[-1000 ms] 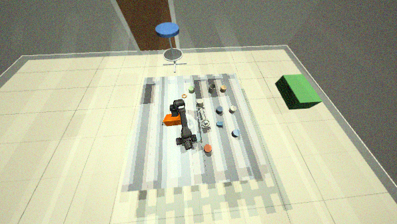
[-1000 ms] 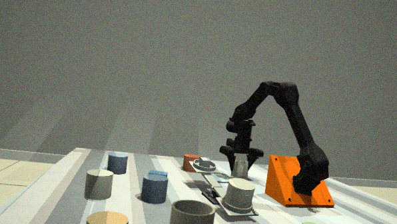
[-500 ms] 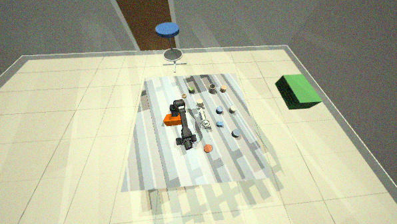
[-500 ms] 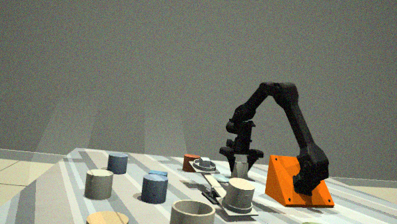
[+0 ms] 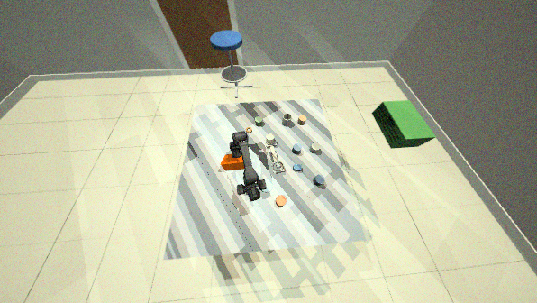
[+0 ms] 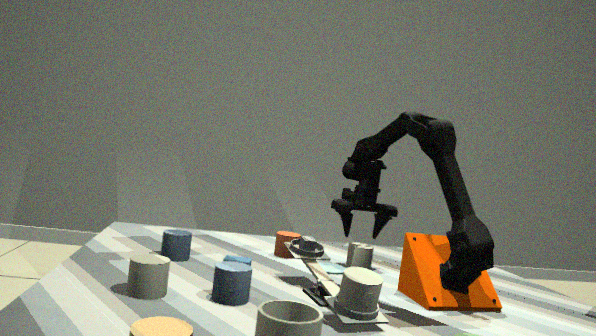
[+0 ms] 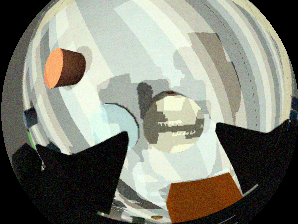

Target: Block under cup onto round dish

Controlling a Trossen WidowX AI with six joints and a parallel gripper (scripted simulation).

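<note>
Now: the small grey block 19 cm to the left of my gripper tip and 17 cm ahead of it. From my gripper tip the other things lie so: red cup: 21 cm ahead, 7 cm to the right, 5 cm below; pale blue round dish: 9 cm ahead, 8 cm below, 6 cm to the left; small balance: 31 cm to the left, 14 cm ahead, 5 cm below.
</note>
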